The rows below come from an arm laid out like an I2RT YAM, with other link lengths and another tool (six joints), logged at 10 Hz.
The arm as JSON. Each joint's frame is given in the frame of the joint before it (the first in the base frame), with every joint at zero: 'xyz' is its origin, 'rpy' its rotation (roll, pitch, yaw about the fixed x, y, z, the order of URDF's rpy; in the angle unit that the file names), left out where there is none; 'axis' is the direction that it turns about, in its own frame. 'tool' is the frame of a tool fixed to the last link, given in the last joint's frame.
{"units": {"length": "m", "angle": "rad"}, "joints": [
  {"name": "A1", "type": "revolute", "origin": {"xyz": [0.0, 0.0, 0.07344], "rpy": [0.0, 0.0, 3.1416]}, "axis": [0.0, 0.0, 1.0]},
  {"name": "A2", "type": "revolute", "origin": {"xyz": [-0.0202, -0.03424, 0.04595], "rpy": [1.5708, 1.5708, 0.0]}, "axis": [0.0, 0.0, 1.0]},
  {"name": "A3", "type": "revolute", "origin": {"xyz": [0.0, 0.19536, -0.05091], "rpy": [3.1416, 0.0, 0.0]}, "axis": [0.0, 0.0, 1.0]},
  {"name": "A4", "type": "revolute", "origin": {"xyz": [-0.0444, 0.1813, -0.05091], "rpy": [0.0, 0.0, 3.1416]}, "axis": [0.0, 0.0, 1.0]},
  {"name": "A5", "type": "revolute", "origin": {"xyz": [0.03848, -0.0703, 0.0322], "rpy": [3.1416, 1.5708, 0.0]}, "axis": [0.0, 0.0, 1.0]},
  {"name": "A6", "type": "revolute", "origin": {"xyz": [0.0, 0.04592, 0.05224], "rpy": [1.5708, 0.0, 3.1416]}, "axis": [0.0, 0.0, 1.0]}
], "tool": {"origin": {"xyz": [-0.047, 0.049, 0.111], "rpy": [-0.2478, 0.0, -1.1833]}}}
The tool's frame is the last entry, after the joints.
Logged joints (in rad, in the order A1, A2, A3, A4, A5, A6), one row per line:
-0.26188 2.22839 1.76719 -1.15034 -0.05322 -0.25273
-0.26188 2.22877 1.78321 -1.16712 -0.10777 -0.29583
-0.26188 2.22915 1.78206 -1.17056 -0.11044 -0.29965
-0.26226 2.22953 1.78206 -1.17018 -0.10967 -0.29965
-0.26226 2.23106 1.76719 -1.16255 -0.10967 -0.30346
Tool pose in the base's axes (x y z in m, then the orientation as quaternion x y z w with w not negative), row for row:
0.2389 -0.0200 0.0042 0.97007 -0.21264 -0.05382 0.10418
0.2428 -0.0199 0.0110 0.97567 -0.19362 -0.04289 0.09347
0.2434 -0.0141 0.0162 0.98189 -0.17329 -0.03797 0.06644
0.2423 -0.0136 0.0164 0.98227 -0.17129 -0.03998 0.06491
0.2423 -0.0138 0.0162 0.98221 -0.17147 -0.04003 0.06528
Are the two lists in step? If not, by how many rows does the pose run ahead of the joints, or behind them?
The pose runs 1 row behind the joints: the pose in row i belongs to the joints in row i - 1.
